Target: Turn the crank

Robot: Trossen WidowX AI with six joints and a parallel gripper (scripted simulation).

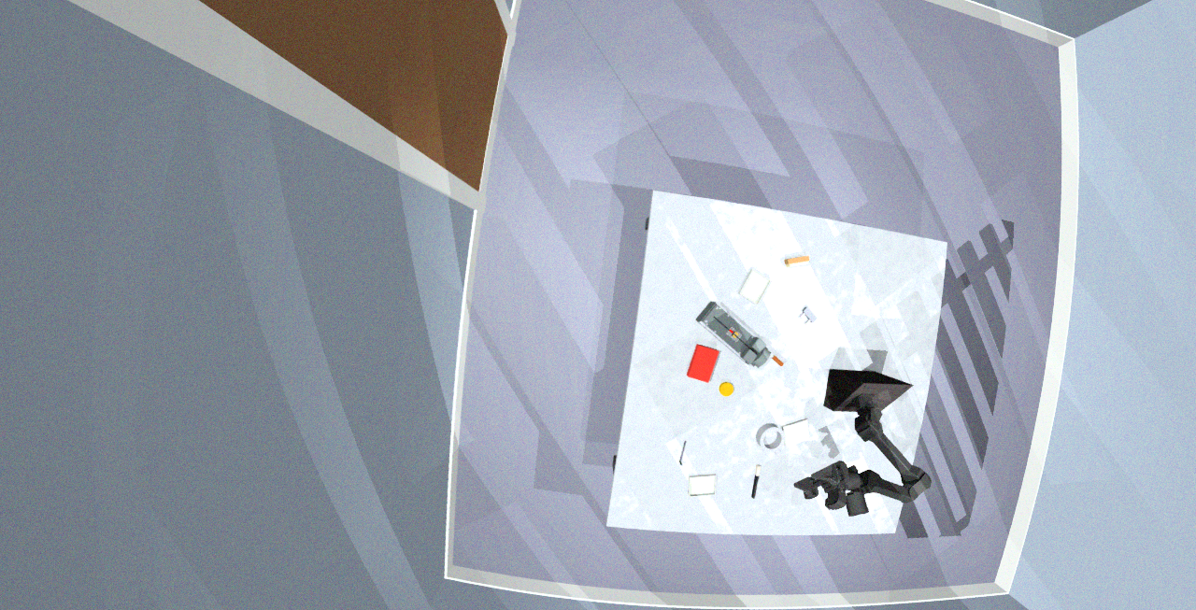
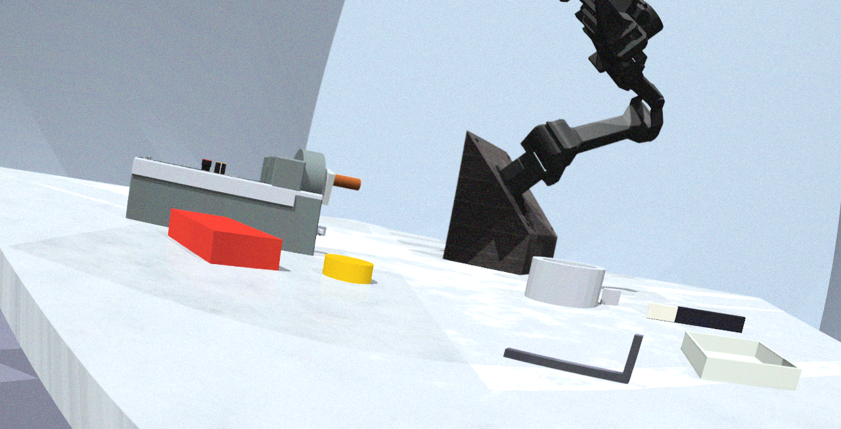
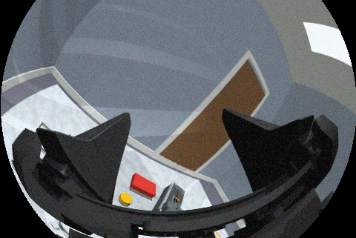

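Right now my gripper tip is 30 mm short of the brown handle, 300 mm to the left of it and 320 mm above it. Also, from my gripper tip: yellow disc (160 mm ahead, 140 mm to the right, 410 mm below); black-and-cream bar (70 mm behind, 190 mm to the left, 410 mm below); black L-shaped bar (250 mm ahead, 150 mm to the left, 400 mm below).
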